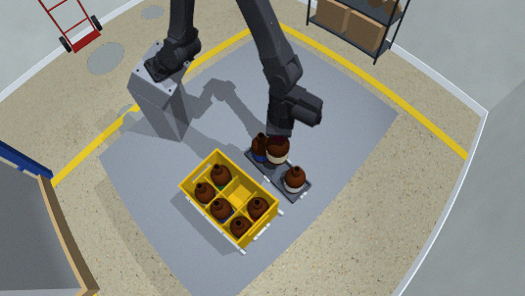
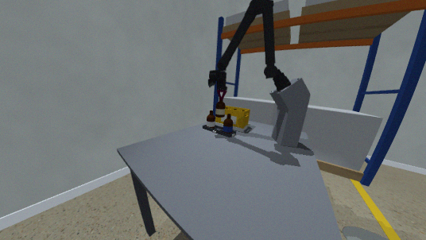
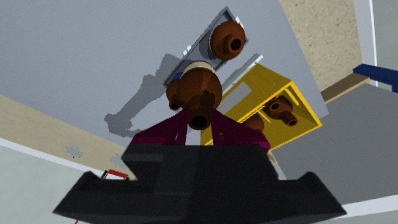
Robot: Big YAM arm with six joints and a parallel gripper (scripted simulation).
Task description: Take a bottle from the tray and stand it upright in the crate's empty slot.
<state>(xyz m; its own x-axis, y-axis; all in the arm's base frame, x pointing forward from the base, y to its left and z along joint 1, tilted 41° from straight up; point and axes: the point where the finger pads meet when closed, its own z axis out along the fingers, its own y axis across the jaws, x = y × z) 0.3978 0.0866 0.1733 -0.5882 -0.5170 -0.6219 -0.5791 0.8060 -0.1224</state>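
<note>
Now: hand 60 mm above the glass bottle. From my hand the other things lie so: yellow crate 220 mm to the right, 180 mm below; dark tray 250 mm below.
</note>
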